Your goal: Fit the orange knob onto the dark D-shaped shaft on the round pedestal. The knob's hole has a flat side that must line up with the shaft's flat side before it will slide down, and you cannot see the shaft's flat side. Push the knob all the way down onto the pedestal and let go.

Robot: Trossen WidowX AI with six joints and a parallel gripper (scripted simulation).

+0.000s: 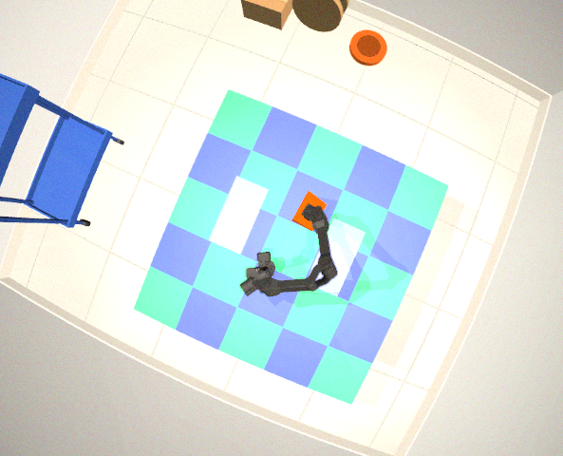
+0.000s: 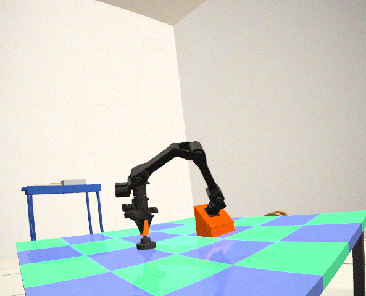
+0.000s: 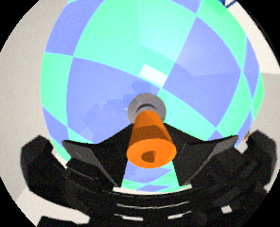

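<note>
Now: the dark round pedestal 4 cm below my gripper tip. The rest, counted from my gripper tip: orange knob 2 cm above.
</note>
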